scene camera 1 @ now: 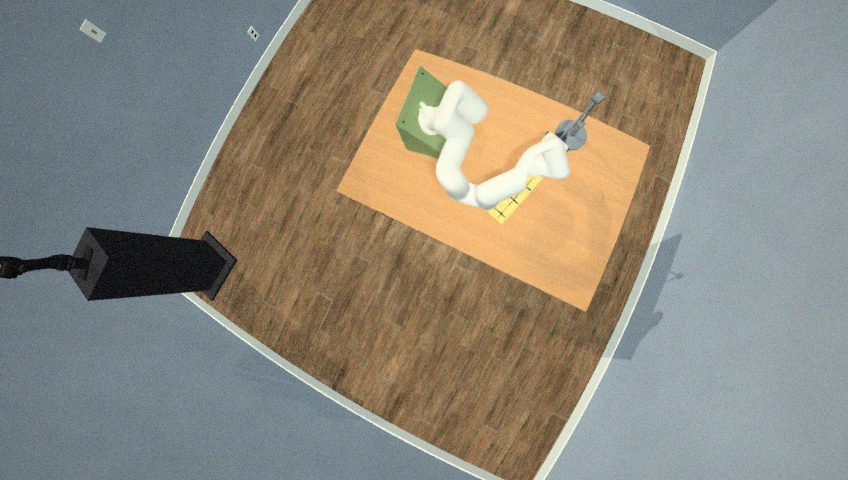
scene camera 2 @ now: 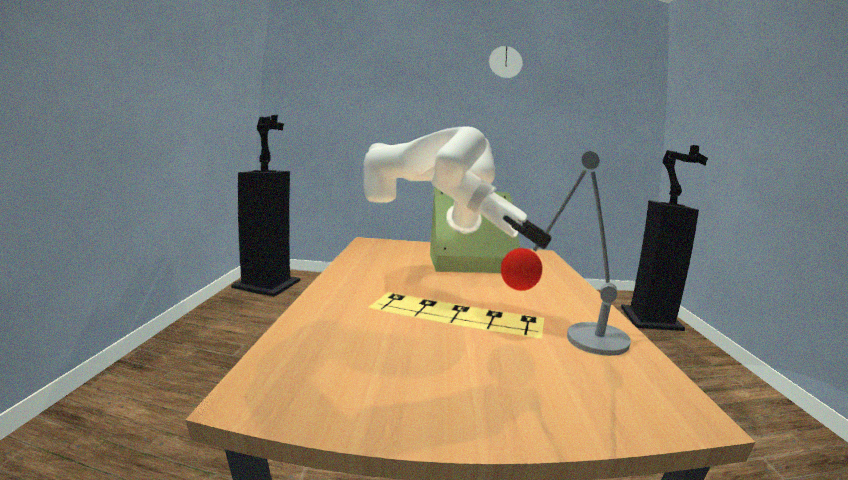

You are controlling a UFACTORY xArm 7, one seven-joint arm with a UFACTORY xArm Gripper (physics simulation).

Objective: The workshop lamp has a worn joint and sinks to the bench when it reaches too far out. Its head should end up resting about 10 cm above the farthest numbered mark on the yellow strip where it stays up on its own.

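Scene:
Looking at a yellow strip (scene camera 1: 502, 211), I find that this is the same spot on it as (scene camera 2: 390, 306).

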